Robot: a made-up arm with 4 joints.
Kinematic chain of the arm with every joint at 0, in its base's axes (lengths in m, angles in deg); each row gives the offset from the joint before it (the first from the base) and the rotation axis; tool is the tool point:
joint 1: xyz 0 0 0.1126 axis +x
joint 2: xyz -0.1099 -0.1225 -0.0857 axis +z
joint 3: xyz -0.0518 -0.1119 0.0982 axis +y
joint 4: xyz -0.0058 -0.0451 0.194 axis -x
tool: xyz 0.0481 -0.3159 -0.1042
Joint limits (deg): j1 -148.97..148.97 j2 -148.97..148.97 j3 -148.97..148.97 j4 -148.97..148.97
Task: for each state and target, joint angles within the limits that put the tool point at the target. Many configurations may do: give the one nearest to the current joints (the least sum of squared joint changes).
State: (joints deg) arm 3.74 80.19 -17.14 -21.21
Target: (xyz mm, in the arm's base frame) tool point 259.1 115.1 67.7
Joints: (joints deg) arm -38.20 124.59 -4.86 -13.31
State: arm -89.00 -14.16 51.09 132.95
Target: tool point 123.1 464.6 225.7
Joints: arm -104.36 -13.51 31.66 127.93
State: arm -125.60 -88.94 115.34 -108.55
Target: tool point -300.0 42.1 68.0
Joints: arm -123.33 -72.13 126.08 -74.84
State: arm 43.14 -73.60 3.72 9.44
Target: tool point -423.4 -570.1 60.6
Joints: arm 41.87 -43.32 2.15 42.60
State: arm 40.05 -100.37 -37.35 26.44
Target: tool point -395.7 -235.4 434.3
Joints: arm 83.78 -127.23 -31.44 32.28
